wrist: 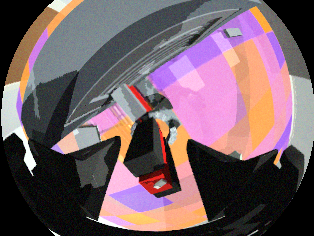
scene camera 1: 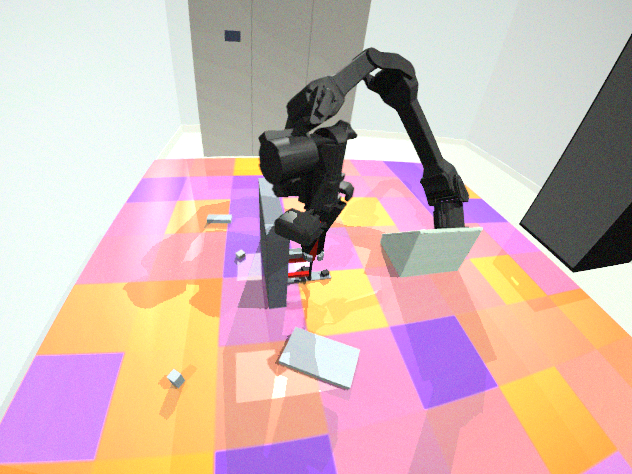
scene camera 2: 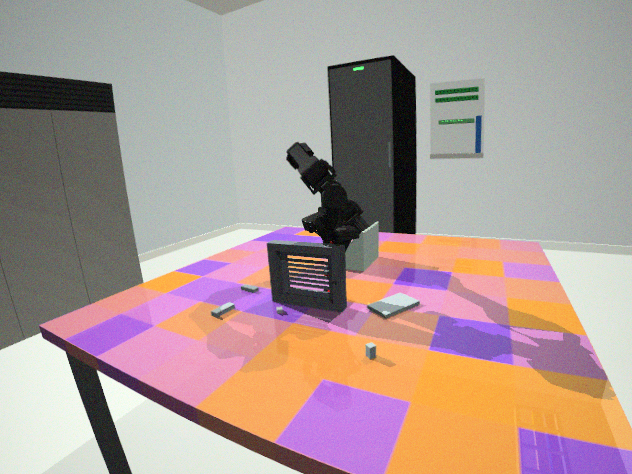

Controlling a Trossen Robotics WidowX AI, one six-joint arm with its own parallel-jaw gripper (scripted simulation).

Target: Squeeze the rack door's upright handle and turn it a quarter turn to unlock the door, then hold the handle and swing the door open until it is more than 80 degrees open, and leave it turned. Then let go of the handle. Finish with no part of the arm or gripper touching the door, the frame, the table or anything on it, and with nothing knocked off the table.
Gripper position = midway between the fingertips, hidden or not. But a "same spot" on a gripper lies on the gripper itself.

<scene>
My gripper shows in the wrist view, in scene camera 1 and in scene camera 2 point(334, 258). The same spot on my gripper: point(scene camera 1: 329, 218) is point(wrist: 204, 184).
</scene>
